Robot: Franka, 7 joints.
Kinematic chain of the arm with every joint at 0, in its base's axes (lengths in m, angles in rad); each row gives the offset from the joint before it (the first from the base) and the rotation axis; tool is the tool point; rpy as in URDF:
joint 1: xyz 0 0 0.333 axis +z
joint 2: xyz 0 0 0 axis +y
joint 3: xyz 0 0 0.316 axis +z
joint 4: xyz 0.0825 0 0 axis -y
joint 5: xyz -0.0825 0 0.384 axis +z
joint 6: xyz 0 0 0 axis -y
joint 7: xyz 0.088 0 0 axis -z
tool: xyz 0 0 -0.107 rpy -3.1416 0 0
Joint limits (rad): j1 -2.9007..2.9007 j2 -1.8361..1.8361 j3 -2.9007..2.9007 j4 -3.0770..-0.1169 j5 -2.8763..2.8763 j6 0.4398..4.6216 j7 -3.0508..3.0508
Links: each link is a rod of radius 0.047 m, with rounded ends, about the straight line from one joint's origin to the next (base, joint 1, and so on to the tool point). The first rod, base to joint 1, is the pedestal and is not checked.
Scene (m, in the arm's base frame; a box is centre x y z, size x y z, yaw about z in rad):
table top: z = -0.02
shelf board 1: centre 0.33 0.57 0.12 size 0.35 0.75 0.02 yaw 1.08
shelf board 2: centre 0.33 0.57 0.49 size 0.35 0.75 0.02 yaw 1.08
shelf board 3: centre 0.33 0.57 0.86 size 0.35 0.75 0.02 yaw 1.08
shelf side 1: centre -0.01 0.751 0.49 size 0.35 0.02 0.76 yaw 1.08
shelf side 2: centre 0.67 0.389 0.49 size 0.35 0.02 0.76 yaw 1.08
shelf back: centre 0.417 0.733 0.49 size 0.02 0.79 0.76 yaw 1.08
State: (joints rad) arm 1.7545 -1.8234 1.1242 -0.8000 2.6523 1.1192 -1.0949
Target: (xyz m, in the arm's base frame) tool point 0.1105 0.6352 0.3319
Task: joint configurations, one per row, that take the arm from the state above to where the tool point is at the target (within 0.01 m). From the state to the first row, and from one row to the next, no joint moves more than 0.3 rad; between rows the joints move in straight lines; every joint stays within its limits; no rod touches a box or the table.
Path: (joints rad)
1: 1.6712 -1.5848 1.0028 -1.0862 2.6435 1.1694 -1.0949
2: 1.5879 -1.3462 0.8814 -1.3725 2.6346 1.2197 -1.0949
3: 1.5046 -1.1076 0.7600 -1.6587 2.6258 1.2699 -1.0949
4: 1.4213 -0.8690 0.6386 -1.9450 2.6170 1.3201 -1.0949
5: 1.3380 -0.6304 0.5172 -2.2312 2.6081 1.3704 -1.0949
6: 1.2547 -0.3918 0.3958 -2.5174 2.5993 1.4206 -1.0949
7: 1.1714 -0.1532 0.2744 -2.8037 2.5904 1.4708 -1.0949
8: 1.1497 0.0427 0.2662 -2.5466 2.6332 1.5263 -1.0949
9: 1.1280 0.2386 0.2580 -2.2896 2.6761 1.5818 -1.0949
10: 1.1063 0.4345 0.2498 -2.0325 2.7189 1.6372 -1.0949

